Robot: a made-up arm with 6 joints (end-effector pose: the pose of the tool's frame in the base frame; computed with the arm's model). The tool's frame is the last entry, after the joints.
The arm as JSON. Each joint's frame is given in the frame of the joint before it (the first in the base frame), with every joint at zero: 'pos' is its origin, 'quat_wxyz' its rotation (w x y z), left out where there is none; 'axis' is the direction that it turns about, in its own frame. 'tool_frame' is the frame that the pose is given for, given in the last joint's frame.
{
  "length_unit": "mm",
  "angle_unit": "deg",
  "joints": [
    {
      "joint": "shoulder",
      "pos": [
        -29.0,
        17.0,
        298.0
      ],
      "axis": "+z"
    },
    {
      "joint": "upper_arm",
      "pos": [
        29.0,
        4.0,
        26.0
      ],
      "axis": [
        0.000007,
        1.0,
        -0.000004
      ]
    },
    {
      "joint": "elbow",
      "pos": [
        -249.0,
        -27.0,
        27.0
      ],
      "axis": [
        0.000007,
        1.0,
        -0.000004
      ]
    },
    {
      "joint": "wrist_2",
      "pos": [
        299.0,
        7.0,
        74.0
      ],
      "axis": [
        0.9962,
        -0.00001,
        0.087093
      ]
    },
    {
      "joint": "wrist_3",
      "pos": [
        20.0,
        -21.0,
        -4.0
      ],
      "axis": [
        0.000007,
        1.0,
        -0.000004
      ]
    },
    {
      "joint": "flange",
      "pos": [
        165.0,
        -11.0,
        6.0
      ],
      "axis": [
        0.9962,
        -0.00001,
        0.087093
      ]
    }
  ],
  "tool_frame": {
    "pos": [
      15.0,
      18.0,
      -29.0
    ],
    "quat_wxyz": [
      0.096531,
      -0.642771,
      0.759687,
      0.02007
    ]
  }
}
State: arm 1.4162 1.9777 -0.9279 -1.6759 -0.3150 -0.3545
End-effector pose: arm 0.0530 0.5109 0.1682 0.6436 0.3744 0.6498 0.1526
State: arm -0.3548 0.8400 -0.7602 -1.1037 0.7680 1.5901
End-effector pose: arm 0.2476 -0.2193 0.5257 -0.1152 0.9502 0.2112 0.1980
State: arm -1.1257 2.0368 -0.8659 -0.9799 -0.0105 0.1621
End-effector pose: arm 0.1074 -0.3938 0.1068 0.2860 -0.7890 -0.3647 0.4034
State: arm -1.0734 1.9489 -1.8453 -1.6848 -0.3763 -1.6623
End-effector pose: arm 0.3039 -0.5364 0.6440 0.0370 0.0328 0.4974 0.8661
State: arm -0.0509 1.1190 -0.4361 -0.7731 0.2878 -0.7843
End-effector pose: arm 0.3120 -0.1132 0.2950 0.5762 -0.4190 0.2263 0.6642
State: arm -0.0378 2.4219 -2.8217 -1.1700 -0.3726 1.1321
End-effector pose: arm 0.6087 0.0280 0.7559 -0.7289 0.6085 -0.1934 0.2469
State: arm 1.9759 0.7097 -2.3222 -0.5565 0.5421 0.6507
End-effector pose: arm 0.1011 -0.0922 0.9741 -0.7746 -0.0663 0.3657 0.5118
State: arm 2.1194 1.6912 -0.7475 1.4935 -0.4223 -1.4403
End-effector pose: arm -0.1893 0.3941 0.1860 0.9338 -0.0553 0.1217 0.3320
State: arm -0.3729 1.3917 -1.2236 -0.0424 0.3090 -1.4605
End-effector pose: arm 0.3986 -0.2359 0.4973 0.4880 -0.6077 0.2757 0.5626
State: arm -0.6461 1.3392 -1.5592 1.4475 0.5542 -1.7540
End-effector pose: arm 0.3852 -0.1805 0.6831 0.5914 -0.7847 0.1852 0.0148
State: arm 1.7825 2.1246 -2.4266 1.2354 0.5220 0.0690
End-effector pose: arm -0.2543 0.5921 0.6909 0.7464 0.2520 -0.5878 0.1841
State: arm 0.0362 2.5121 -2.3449 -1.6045 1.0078 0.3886
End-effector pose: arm 0.6204 -0.1468 0.4745 0.1937 -0.8269 0.2065 0.4859
